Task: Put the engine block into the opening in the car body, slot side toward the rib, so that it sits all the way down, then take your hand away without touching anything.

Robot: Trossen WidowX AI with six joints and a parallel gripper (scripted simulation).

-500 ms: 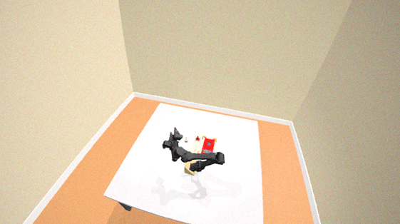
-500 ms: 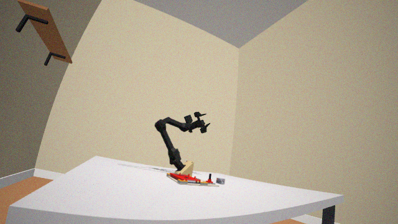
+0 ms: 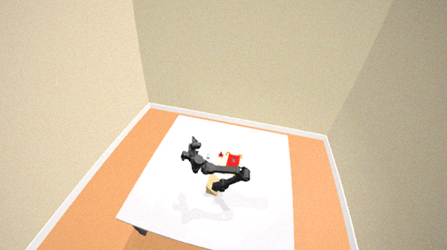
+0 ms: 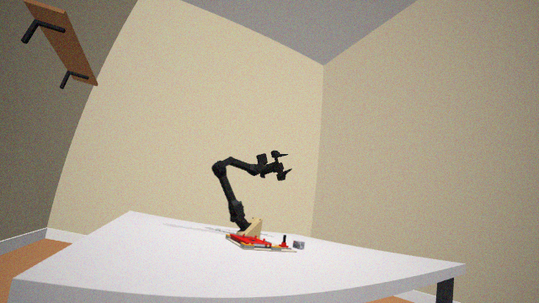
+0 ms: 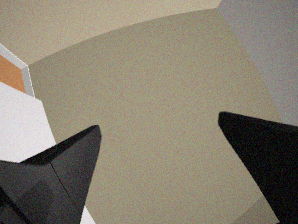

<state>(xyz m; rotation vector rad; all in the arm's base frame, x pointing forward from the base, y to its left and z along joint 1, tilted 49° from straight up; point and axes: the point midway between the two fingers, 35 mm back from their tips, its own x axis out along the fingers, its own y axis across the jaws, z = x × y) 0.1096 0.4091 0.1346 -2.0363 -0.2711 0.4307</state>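
My gripper tip is 450 mm above the engine block, 250 mm short of it and 70 mm to the left of it. From my gripper tip the other things lie so: tan board (450 mm below, 280 mm to the right, 220 mm ahead).
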